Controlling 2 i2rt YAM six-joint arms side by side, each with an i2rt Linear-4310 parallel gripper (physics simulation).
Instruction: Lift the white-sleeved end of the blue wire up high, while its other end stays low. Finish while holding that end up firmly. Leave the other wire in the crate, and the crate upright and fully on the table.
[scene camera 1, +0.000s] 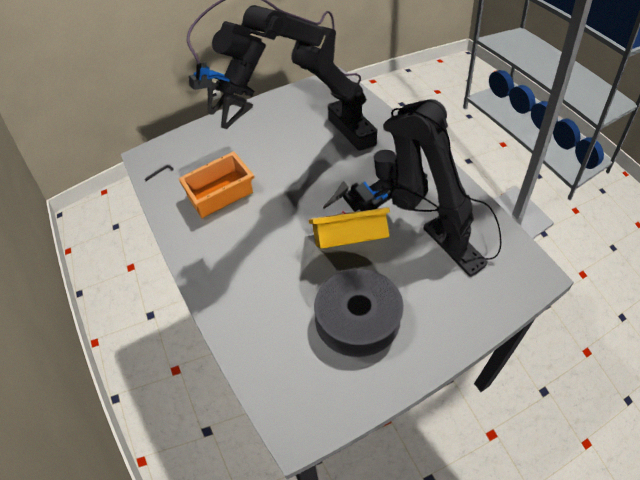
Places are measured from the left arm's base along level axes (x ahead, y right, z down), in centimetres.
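Pixels of known places: left gripper, fingertip midpoint: (335, 222); right gripper, fingertip midpoint: (216, 121); left arm's base at its link origin: (455, 246); right arm's base at its link origin: (351, 119).
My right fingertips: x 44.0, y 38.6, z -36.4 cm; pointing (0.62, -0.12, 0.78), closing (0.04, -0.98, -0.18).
Note:
For each thing: its top centre in the pictures, then the offset to it from my right fingertips. Level surfaces: height alone.
- yellow crate at its top centre: (350, 208) dx -21.0, dy -22.1, dz +22.7 cm
- orange crate at its top centre: (215, 176) dx -0.7, dy +14.2, dz +29.3 cm
- table at its surface level: dz +36.4 cm
- dark hex key at its top centre: (158, 172) dx +12.1, dy +34.2, dz +35.6 cm
- large dark spool at its top centre: (359, 305) dx -9.9, dy -41.7, dz +29.8 cm
The yellow crate (352, 231) is tipped steeply, its outer side towards the camera and its rim away, so its inside is hidden. A dark shadow lies below it, and part of it looks raised off the table; what bears it is unclear. The blue wire and its white sleeve cannot be made out; a tiny red spot shows just behind the rim. My left gripper (341, 205) is open, close behind the crate's rim, with one finger partly hidden; whether it touches the crate is unclear. My right gripper (218, 116) is open and empty, high above the table's far left part.
An orange crate (225, 199) stands upright at the left of the table (268, 372). A dark hex key (158, 172) lies beyond it near the left edge. A large dark spool (333, 315) lies in front of the yellow crate. A shelf rack (555, 111) stands behind the right side.

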